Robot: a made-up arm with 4 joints.
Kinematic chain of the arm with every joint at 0, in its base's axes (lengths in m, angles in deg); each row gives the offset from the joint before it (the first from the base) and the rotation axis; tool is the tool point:
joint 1: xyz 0 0 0.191 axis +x
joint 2: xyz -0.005 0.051 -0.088 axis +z
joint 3: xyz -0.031 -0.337 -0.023 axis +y
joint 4: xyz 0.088 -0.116 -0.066 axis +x
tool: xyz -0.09 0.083 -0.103
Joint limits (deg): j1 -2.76..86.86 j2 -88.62..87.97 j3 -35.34..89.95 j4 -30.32..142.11
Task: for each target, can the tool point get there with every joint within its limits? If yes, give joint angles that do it. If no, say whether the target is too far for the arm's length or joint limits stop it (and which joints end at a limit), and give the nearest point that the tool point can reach.
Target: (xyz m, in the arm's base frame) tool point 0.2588 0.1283 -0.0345
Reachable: yes | joints 78.93 69.53 60.93 25.47
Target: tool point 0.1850 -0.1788 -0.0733
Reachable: yes | joints 9.93 37.17 -9.43 27.14
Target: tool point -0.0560 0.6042 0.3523
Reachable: no: joint limits stop it (at a limit: joint 2) | nearest point -0.3686 0.2841 0.2668 | short by 0.456 m
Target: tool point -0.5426 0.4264 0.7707
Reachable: no: too far | nearest point -0.4432 0.2164 0.4248 | short by 0.417 m
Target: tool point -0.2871 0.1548 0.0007
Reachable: yes | joints 67.70 -60.18 -20.42 31.42
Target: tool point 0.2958 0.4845 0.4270
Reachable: no: joint limits stop it (at a limit: joint 1, joint 2, joint 3) | nearest point 0.3984 0.2710 0.2889 | short by 0.274 m
